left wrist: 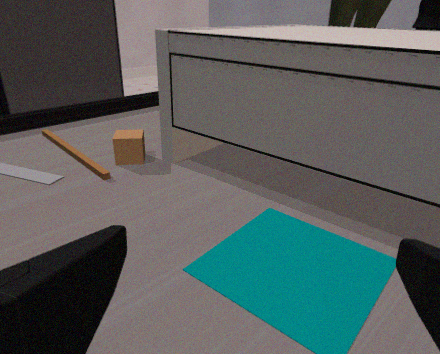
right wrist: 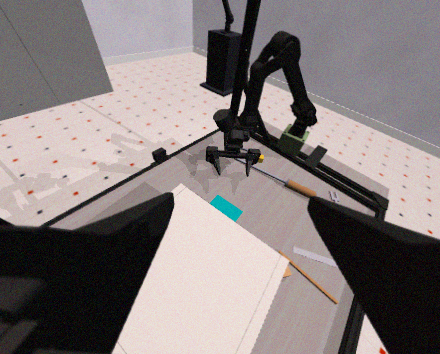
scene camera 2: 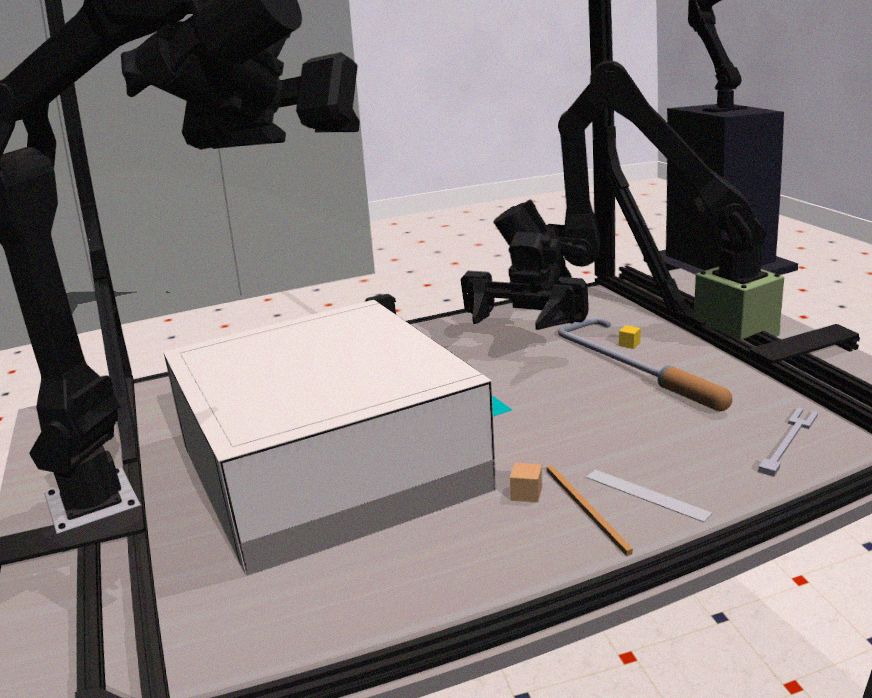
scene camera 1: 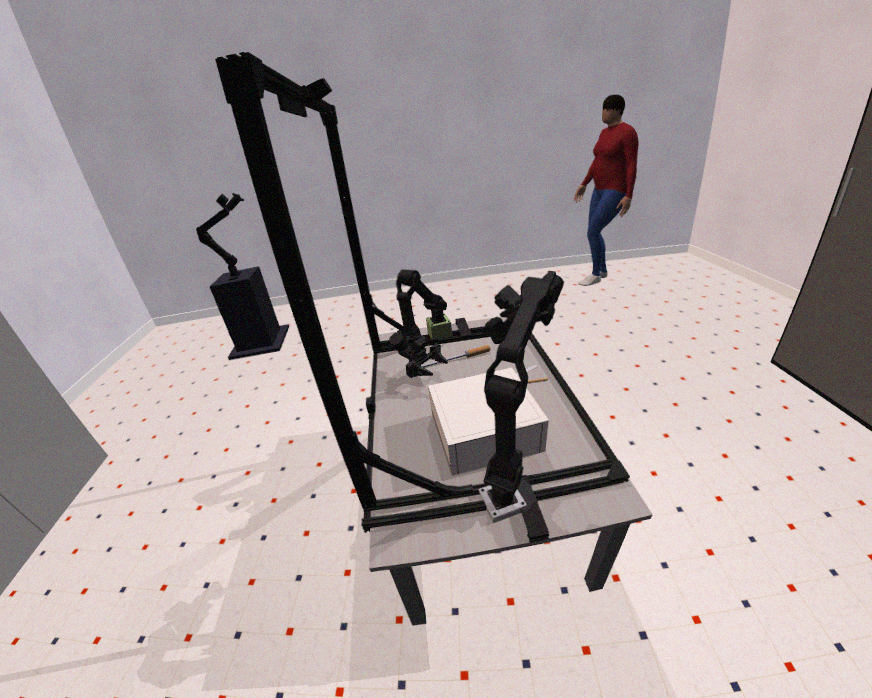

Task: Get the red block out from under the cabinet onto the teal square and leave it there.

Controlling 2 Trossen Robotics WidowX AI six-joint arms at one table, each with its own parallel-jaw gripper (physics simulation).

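Where they show: left gripper, fingertip midpoint: (left wrist: 261, 245) (right wrist: 233, 175) (scene camera 2: 504, 323) (scene camera 1: 440, 368); right gripper, fingertip midpoint: (right wrist: 240, 200) (scene camera 2: 319, 132); left arm's base, link origin: (right wrist: 296, 132) (scene camera 2: 740, 274) (scene camera 1: 438, 319); right arm's base, link origin: (scene camera 2: 90, 498) (scene camera 1: 502, 496).
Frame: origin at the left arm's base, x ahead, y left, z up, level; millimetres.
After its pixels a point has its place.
Note:
The white cabinet (scene camera 1: 483, 407) @[y -46, x 710, z 37 mm] (scene camera 2: 327, 378) @[y 11, x 684, z 37 mm] (left wrist: 300, 100) @[y -35, x 541, z -4 mm] (right wrist: 200, 290) @[y 6, x 691, z 37 mm] stands on the table, with a low dark gap under its front in the left wrist view. The teal square (scene camera 2: 499, 406) @[y -36, x 435, z -98 mm] (left wrist: 300, 275) @[y -81, x 469, z -98 mm] (right wrist: 226, 208) @[y -68, x 449, z -98 mm] lies flat in front of that gap. The red block does not show in any view. My left gripper (scene camera 1: 429, 365) @[y -97, x 379, z -14 mm] (scene camera 2: 512, 320) @[y -97, x 379, z -14 mm] (left wrist: 261, 245) @[y -97, x 379, z -14 mm] (right wrist: 233, 175) @[y -97, x 379, z -14 mm] is open and empty, above the table beyond the teal square from the cabinet. My right gripper (right wrist: 240, 200) @[y 8, x 658, z 296 mm] is open and empty, high above the cabinet; its fingertips are unclear in the scene views.
A hooked tool with an orange handle (scene camera 2: 694, 387) @[y 125, x 236, z -70 mm] (right wrist: 300, 188) @[y 114, x 232, z -67 mm] and a yellow cube (scene camera 2: 629, 336) @[y -68, x 171, z -79 mm] lie near the left gripper. An orange-brown cube (scene camera 2: 525, 481) @[y 164, x 536, z -72 mm] (left wrist: 129, 147) @[y 140, x 517, z -78 mm], a thin wooden stick (scene camera 2: 589, 510) @[y 226, x 499, z -91 mm] (left wrist: 75, 154) @[y 198, x 488, z -92 mm], a flat grey strip (scene camera 2: 648, 495) @[y 239, x 426, z -97 mm] and a small fork-like tool (scene camera 2: 788, 442) @[y 271, x 221, z -93 mm] lie beside the cabinet.

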